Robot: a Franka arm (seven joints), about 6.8 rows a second.
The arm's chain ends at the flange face. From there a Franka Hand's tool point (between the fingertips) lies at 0.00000 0.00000 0.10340 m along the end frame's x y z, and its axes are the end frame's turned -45 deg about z.
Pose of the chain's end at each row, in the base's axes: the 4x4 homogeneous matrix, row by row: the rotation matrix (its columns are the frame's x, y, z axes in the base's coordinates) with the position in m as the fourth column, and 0 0 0 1 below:
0.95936 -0.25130 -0.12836 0.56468; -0.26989 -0.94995 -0.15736 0.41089; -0.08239 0.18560 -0.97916 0.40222; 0 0 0 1
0.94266 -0.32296 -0.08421 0.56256; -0.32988 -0.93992 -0.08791 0.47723; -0.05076 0.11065 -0.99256 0.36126; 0 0 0 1
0.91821 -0.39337 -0.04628 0.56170; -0.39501 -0.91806 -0.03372 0.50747; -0.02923 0.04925 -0.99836 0.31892; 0 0 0 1
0.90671 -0.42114 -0.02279 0.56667; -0.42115 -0.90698 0.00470 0.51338; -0.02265 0.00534 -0.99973 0.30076; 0 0 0 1
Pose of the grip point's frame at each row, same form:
0.85607 0.50067 -0.12836 0.55141; 0.48088 -0.86256 -0.15736 0.39462; -0.18950 0.07298 -0.97916 0.30097; 0 0 0 1
0.89493 0.43819 -0.08421 0.55385; 0.43136 -0.89788 -0.08791 0.46814; -0.11413 0.04235 -0.99256 0.25863; 0 0 0 1
0.92743 0.37112 -0.04628 0.55691; 0.36985 -0.92848 -0.03372 0.50398; -0.05549 0.01416 -0.99836 0.21569; 0 0 0 1
0.93893 0.34335 -0.02279 0.56431; 0.34353 -0.93913 0.00470 0.51387; -0.01979 -0.01224 -0.99973 0.19739; 0 0 0 1

